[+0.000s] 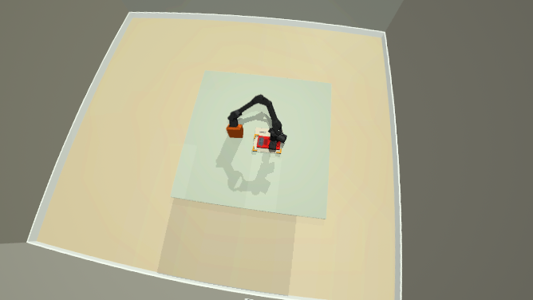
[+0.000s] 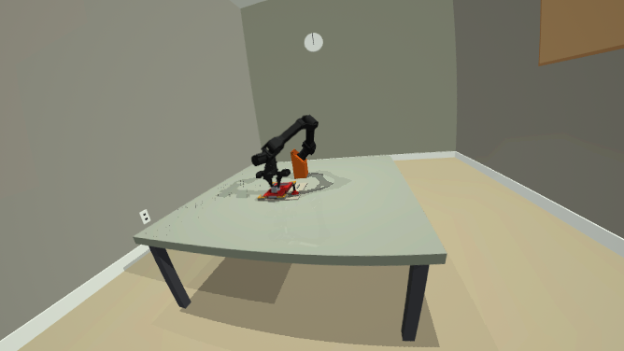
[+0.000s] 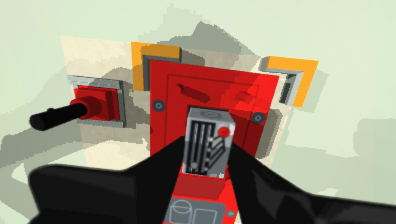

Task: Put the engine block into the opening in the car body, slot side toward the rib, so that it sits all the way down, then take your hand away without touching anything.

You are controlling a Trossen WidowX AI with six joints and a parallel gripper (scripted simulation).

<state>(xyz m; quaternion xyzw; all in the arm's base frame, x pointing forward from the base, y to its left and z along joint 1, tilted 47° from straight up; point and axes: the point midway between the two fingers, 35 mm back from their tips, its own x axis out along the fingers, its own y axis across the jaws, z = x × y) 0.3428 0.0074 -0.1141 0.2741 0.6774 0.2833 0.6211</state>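
Right now the engine block is 10 mm below my gripper tip.
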